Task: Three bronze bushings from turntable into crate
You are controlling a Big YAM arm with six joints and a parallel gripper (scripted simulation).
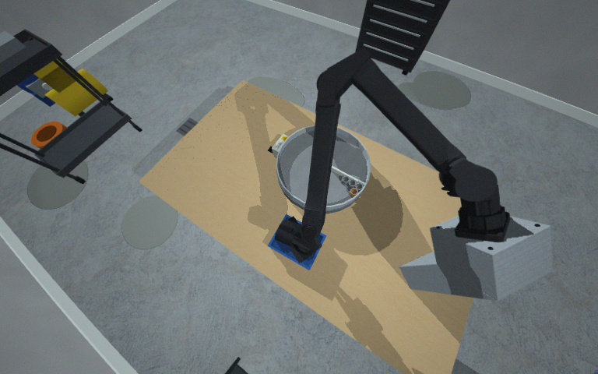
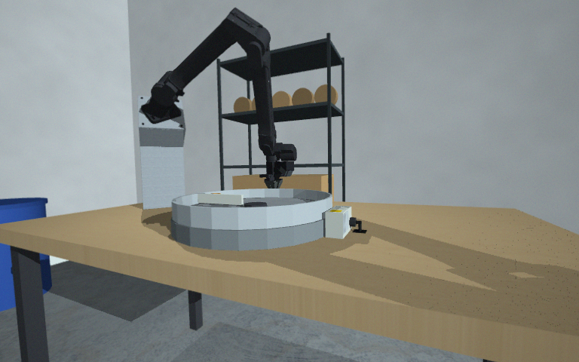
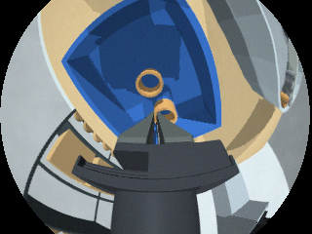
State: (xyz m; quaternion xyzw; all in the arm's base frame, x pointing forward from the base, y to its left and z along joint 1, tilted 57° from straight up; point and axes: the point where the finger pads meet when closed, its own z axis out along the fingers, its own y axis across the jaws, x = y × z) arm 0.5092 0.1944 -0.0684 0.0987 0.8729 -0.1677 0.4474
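The blue crate is 40 mm ahead of my hand, 10 mm to the right of it and 10 mm below it. From my hand the other things lie so: grey turntable: 90 mm ahead, 370 mm to the right, 10 mm above.
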